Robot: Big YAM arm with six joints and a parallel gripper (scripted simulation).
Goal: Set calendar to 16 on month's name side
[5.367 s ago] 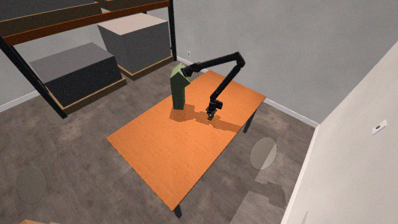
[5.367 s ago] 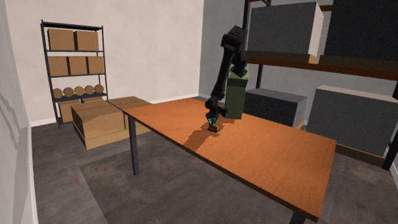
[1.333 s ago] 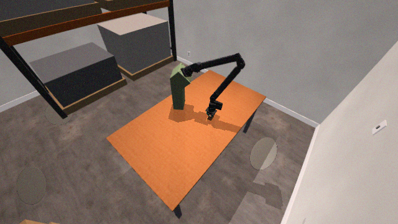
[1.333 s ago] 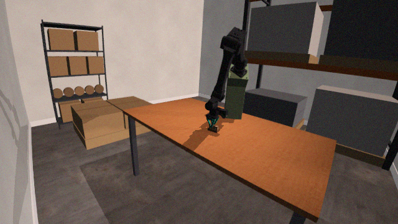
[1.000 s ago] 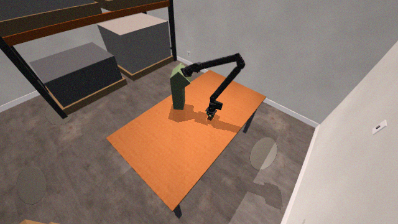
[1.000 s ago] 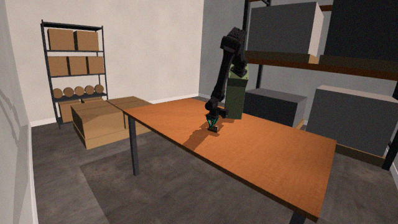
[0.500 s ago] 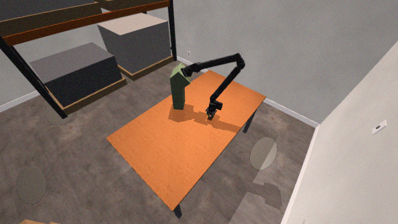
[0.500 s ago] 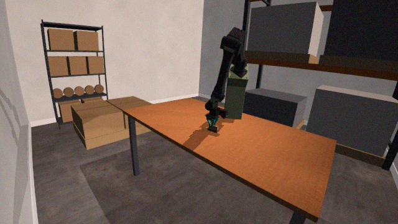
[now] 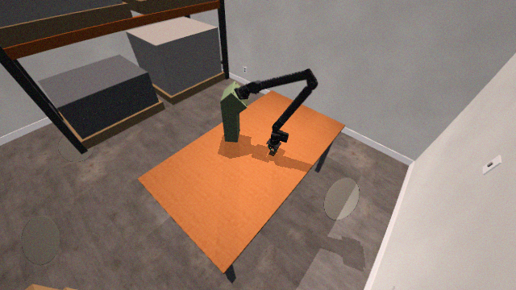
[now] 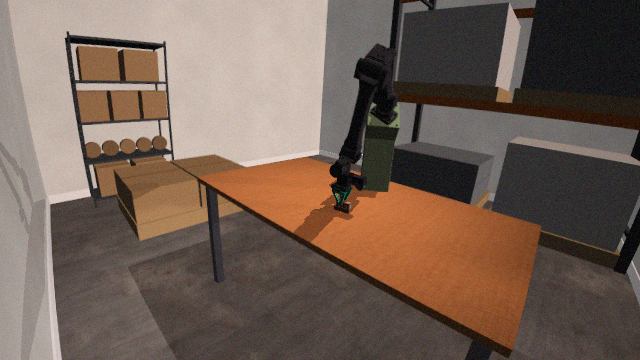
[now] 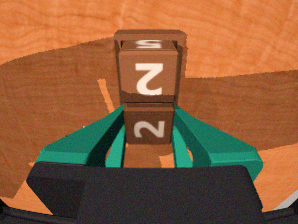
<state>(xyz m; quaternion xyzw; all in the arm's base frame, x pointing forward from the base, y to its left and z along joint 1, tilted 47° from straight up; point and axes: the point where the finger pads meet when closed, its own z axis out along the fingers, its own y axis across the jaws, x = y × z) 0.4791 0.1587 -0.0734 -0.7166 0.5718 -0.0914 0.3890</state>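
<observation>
The brown calendar cube lies 10 mm below my hand. The rest, counted from my hand: dark calendar tray 10 mm behind, 10 mm to the left, 20 mm below.
</observation>
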